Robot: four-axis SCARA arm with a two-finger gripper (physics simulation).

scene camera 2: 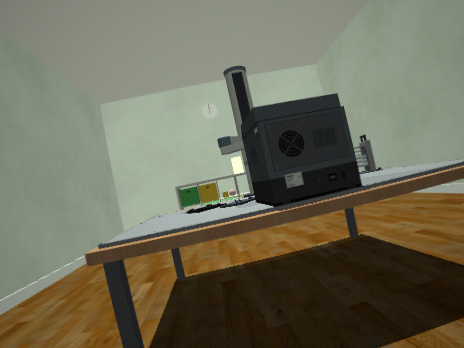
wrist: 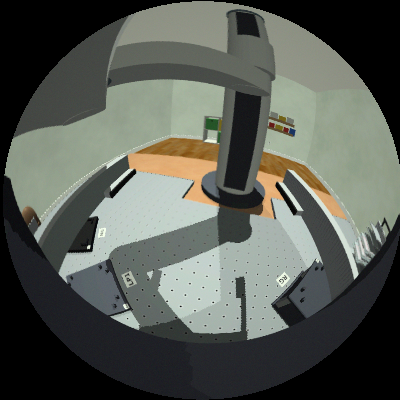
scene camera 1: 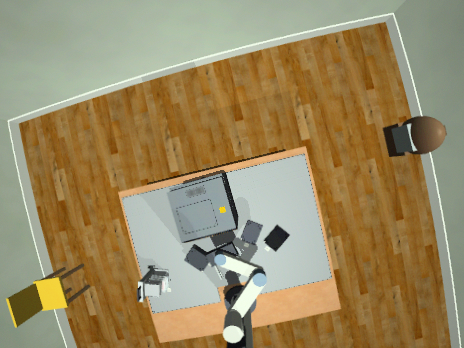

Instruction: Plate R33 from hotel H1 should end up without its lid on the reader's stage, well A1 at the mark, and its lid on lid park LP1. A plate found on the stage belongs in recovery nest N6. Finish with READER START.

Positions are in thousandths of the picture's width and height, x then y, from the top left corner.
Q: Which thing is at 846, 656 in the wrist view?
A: The gripper.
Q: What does the gripper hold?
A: Nothing.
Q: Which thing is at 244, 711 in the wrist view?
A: A lid park pad.
